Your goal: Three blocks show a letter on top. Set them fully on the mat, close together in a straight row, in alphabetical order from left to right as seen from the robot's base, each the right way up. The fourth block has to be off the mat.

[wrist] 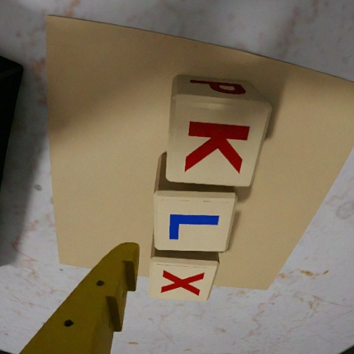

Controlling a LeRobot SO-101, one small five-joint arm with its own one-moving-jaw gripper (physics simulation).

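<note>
A white block with a red K on top [215, 107] and a red P on one side stands on the tan mat [100, 90]. A block with a blue L [200, 240] stands close below it in the wrist view, then a block with a red X [207, 265]. The three are in a roughly straight row, their letters turned the same way. The X block's top overlaps the mat's lower edge; I cannot tell whether its base is fully on. My gripper [132, 250] is open and empty; its notched jaw shows left of the L and X blocks, the moving jaw is out of view. The fourth block does not show.
A dark object [7, 110] stands at the left edge of the view, off the mat. Marble table top [320, 250] surrounds the mat.
</note>
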